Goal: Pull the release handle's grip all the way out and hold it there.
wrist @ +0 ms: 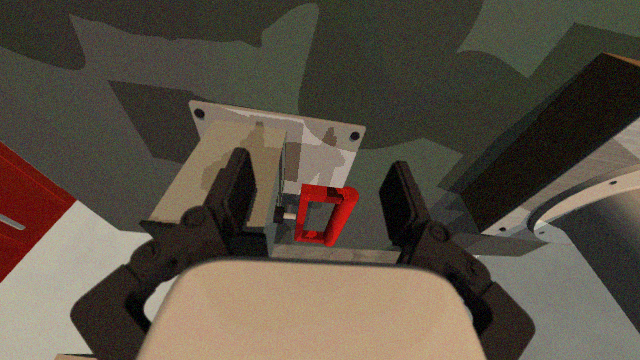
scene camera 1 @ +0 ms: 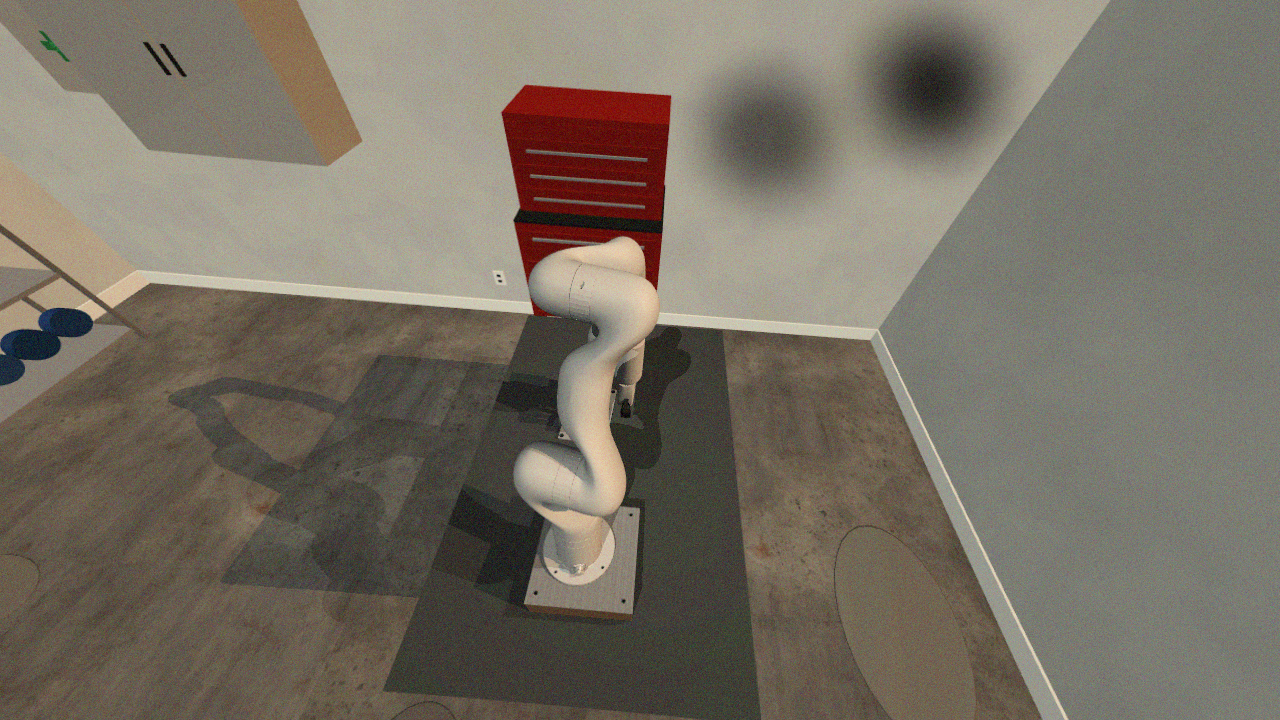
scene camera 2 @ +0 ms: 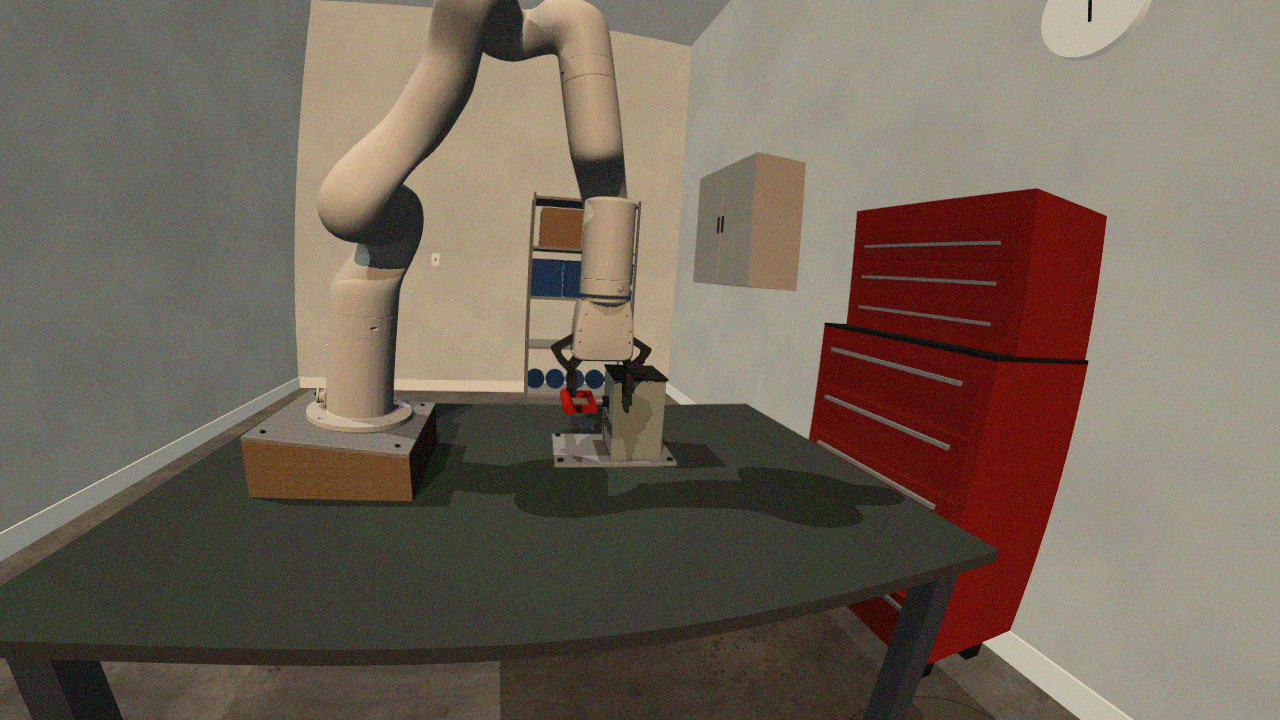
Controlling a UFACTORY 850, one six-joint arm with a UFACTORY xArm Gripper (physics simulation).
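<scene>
The red release handle's grip point(scene camera 2: 567, 402) point(wrist: 342, 215) is a rectangular loop on a short pale rod point(wrist: 289, 216), at the side of a beige housing point(scene camera 2: 648, 429) point(wrist: 185, 180). The grip stands a little out from the housing, above a light base plate point(scene camera 2: 571, 454) point(wrist: 320, 125). My gripper point(scene camera 2: 599, 395) point(wrist: 320, 170) is open and empty. In the wrist view the grip shows between the two fingers, apart from both; the left finger overlaps the housing. In scene camera 2 one finger overlaps the housing and the other is at the grip. The arm hides the grip in scene camera 1.
The arm's base block point(scene camera 1: 583, 595) point(scene camera 2: 326, 470) stands on the dark green table point(scene camera 1: 680, 626) point(scene camera 2: 447, 573), on the grip's side of the housing. A red tool cabinet point(scene camera 1: 586, 107) point(scene camera 2: 1029, 447) stands beyond the table's far end. A wall cabinet point(scene camera 2: 776, 223) hangs behind.
</scene>
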